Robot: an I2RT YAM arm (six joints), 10 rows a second.
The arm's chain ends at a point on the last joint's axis. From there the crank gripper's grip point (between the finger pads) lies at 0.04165 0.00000 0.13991 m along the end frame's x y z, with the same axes.
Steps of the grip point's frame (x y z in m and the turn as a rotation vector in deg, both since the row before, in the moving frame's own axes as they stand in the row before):
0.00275, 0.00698, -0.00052, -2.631, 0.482, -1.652
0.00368, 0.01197, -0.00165, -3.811, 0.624, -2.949
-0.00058, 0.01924, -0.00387, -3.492, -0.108, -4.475
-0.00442, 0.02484, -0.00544, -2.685, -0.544, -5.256
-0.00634, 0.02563, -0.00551, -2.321, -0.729, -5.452
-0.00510, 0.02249, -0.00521, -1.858, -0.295, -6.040
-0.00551, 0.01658, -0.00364, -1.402, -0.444, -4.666
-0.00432, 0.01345, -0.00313, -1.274, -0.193, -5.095
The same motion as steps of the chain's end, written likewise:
0.00150, 0.00178, -0.00004, -2.631, 0.482, -1.652
0.00198, 0.00487, -0.00095, -3.811, 0.624, -2.949
-0.00052, 0.01396, -0.00379, -3.492, -0.108, -4.475
-0.00322, 0.02204, -0.00576, -2.685, -0.544, -5.256
-0.00464, 0.02383, -0.00599, -2.321, -0.729, -5.452
-0.00439, 0.02230, -0.00542, -1.858, -0.295, -6.040
-0.00443, 0.01650, -0.00396, -1.402, -0.444, -4.666
-0.00382, 0.01402, -0.00328, -1.274, -0.193, -5.095

